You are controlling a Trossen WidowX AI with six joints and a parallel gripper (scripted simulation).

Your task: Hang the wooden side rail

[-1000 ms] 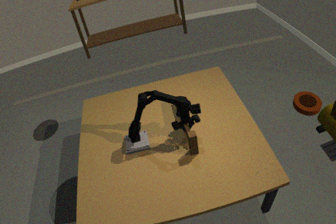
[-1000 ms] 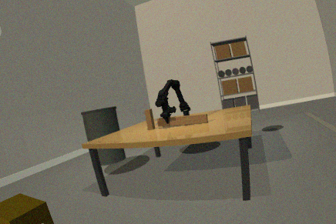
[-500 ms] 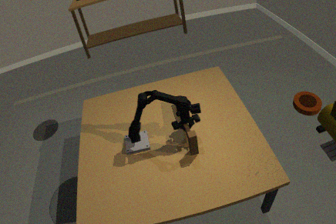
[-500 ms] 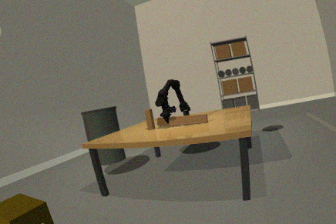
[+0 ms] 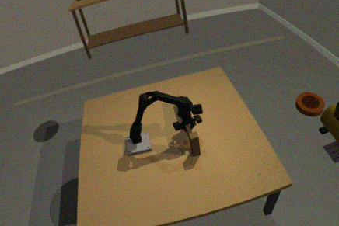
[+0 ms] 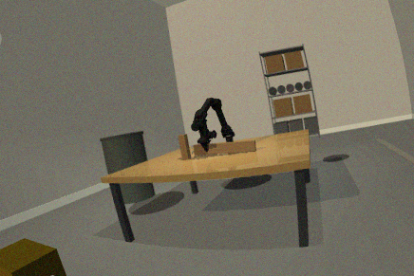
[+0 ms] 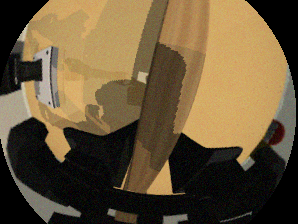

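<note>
The wooden headboard post is 1 cm behind my gripper tip, 16 cm to the right of it and 5 cm above it.
</note>
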